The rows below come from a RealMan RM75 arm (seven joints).
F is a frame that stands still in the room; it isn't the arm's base.
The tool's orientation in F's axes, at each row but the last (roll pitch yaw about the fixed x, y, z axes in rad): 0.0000 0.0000 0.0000; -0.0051 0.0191 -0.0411; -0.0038 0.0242 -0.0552; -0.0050 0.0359 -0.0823; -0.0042 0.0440 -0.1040; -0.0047 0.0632 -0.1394
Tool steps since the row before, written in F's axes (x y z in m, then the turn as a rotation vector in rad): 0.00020 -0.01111 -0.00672 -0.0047 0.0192 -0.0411; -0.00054 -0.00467 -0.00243 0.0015 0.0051 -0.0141; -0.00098 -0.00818 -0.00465 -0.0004 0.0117 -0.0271; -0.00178 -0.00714 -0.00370 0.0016 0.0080 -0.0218; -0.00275 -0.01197 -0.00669 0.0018 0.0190 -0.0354; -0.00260 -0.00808 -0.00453 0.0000 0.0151 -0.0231
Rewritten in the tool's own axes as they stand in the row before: 0.00020 -0.01111 -0.00672 -0.0047 0.0192 -0.0411; -0.00030 -0.00468 -0.00246 0.0016 0.0052 -0.0140; -0.00041 -0.00820 -0.00469 -0.0004 0.0118 -0.0271; -0.00105 -0.00724 -0.00378 0.0017 0.0082 -0.0217; -0.00120 -0.01216 -0.00680 0.0014 0.0192 -0.0353; -0.00116 -0.00834 -0.00465 -0.0006 0.0151 -0.0231
